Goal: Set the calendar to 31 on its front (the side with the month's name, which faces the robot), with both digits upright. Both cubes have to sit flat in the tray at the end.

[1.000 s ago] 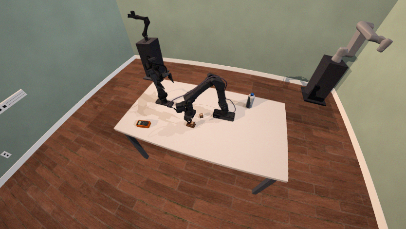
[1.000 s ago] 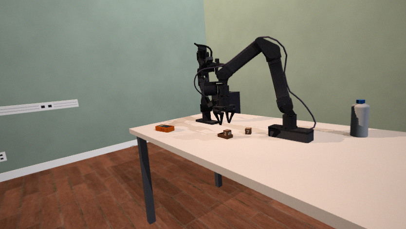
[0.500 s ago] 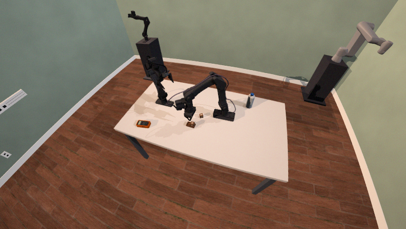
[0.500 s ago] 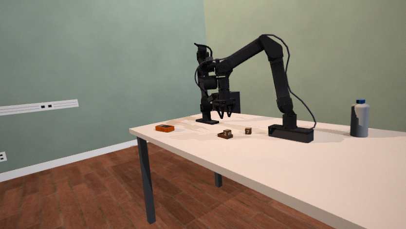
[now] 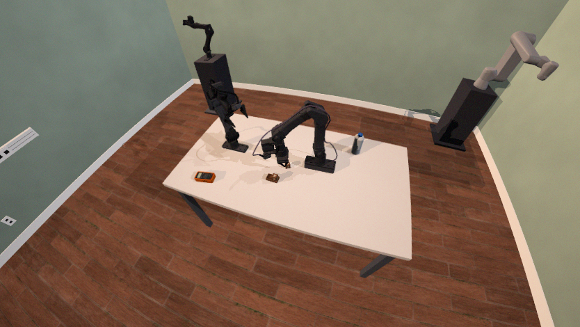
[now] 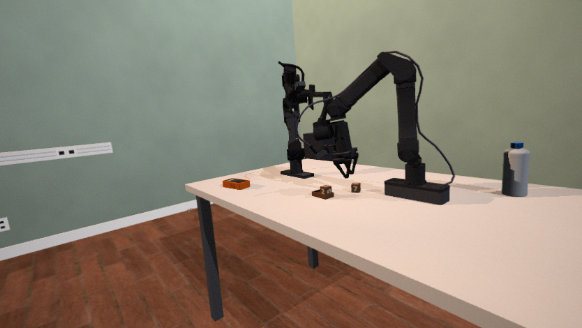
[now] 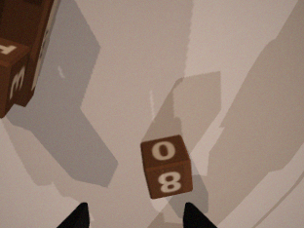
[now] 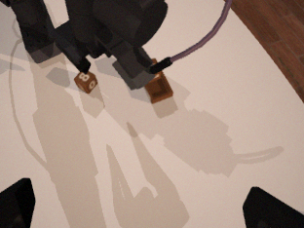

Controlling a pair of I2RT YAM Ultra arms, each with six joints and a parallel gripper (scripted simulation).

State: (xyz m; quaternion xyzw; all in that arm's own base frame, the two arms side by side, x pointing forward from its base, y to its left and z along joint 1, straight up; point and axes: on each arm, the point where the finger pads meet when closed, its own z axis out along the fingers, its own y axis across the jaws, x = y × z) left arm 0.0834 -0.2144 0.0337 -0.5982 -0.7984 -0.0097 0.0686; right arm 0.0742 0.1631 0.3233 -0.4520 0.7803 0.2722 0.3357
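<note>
My left hand is 90 mm short of the brown tray, 50 mm to the left of it and 70 mm above it.
</note>
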